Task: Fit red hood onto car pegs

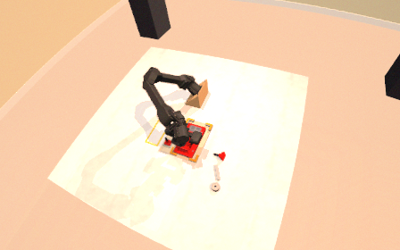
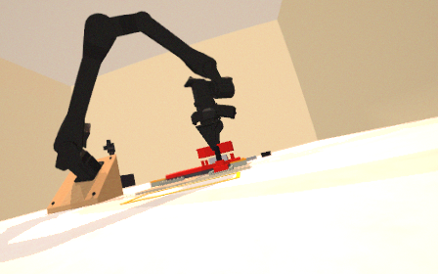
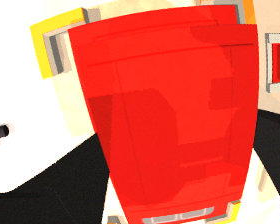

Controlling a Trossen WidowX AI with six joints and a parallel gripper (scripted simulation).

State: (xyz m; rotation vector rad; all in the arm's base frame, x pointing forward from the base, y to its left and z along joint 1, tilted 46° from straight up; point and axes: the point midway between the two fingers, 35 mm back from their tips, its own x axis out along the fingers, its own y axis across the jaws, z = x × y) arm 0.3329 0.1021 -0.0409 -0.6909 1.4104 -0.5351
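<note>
The red hood is 10 mm above my gripper tip. Round my gripper tip: white bar 210 mm to the left, 70 mm ahead, 50 mm below.
</note>
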